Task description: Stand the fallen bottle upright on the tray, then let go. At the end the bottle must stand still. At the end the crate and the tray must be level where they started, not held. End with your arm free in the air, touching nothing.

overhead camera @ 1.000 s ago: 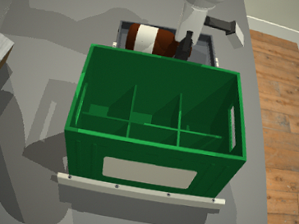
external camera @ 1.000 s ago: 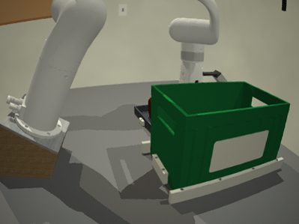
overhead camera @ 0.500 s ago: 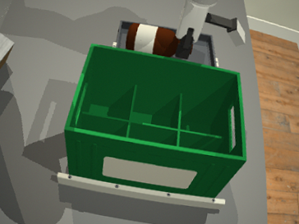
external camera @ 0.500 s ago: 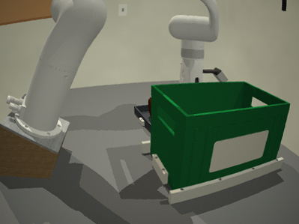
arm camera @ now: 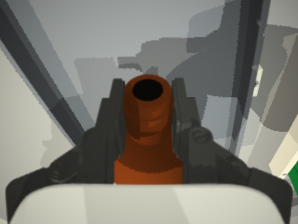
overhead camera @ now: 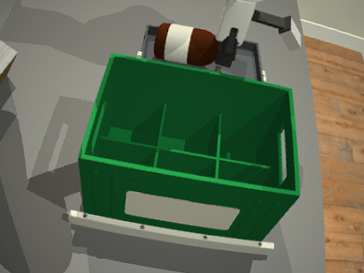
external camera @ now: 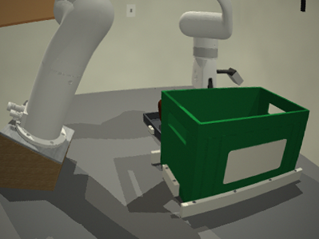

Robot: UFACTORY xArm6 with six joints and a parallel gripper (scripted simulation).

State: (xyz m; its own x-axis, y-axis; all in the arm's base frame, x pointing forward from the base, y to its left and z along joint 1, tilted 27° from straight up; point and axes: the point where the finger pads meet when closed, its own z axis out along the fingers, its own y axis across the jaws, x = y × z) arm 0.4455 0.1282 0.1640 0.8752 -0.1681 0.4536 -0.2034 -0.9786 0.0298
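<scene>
Right now my hand is 50 mm past the brown bottle, 10 mm to the right of it and 10 mm above it. From my hand the other things lie so: green crate (260 mm to the right, 90 mm behind, 10 mm above); dark grey tray (60 mm below, 30 mm behind, 10 mm to the left).
</scene>
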